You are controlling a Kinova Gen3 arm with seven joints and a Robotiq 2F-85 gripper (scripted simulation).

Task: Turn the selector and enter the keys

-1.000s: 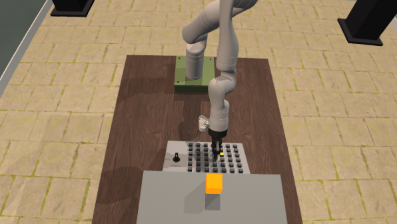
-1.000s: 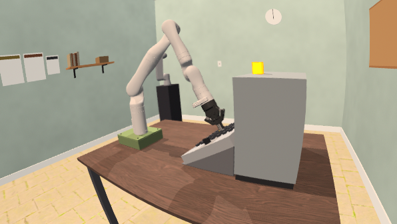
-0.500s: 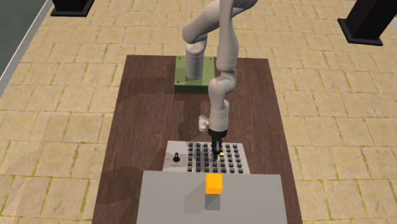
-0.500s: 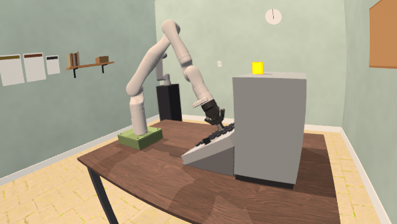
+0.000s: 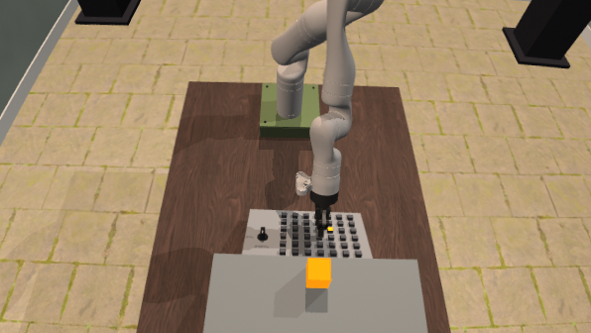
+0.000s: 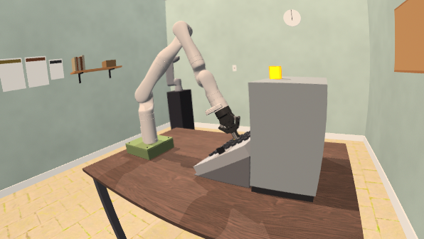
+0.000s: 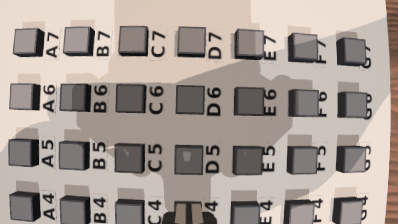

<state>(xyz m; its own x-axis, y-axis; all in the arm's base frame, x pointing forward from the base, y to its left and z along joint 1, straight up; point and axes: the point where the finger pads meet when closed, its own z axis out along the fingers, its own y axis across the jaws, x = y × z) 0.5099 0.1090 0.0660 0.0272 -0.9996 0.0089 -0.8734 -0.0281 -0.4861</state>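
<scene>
Right now the D4 key is 10 mm ahead of my hand and 20 mm below it. Also, from my hand: D3 key: 10 mm ahead, 30 mm to the left, 20 mm below; then E4 key: 20 mm behind, 30 mm below; then C4 key: 40 mm ahead.
</scene>
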